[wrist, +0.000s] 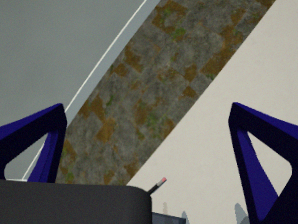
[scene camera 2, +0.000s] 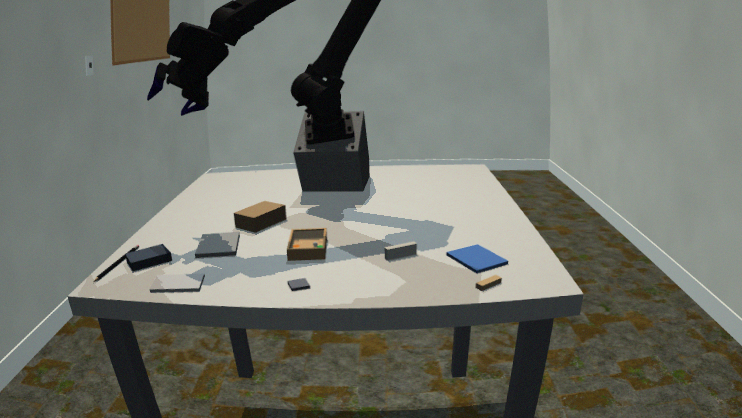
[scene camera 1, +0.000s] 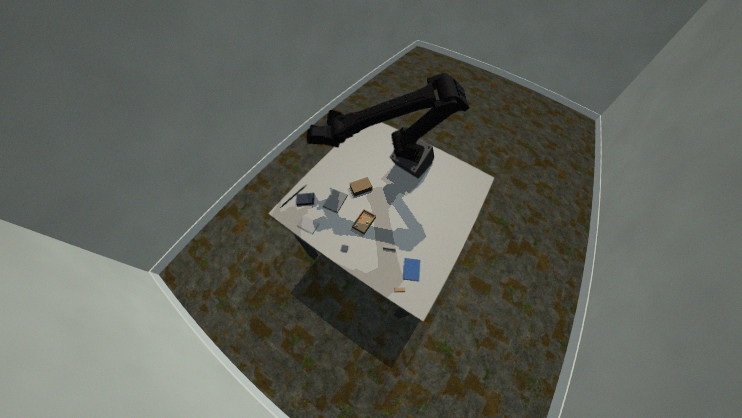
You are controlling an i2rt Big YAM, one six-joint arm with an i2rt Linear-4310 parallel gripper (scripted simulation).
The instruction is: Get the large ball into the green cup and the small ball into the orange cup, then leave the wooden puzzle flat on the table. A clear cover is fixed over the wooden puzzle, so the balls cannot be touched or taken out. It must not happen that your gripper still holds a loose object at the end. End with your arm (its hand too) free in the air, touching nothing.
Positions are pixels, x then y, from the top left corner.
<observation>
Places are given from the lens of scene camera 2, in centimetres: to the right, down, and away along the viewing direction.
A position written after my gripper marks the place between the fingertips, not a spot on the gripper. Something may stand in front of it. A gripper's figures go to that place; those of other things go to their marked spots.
my gripper (scene camera 2: pixel 164 106): -46, -23, 105
wooden puzzle (scene camera 2: pixel 305 244): -12, 6, 98
grey slab (scene camera 2: pixel 216 244): -31, 7, 101
blue pad (scene camera 2: pixel 476 258): 19, 9, 92
The marked spots on the grey slab and the blue pad are 50 cm apart.
</observation>
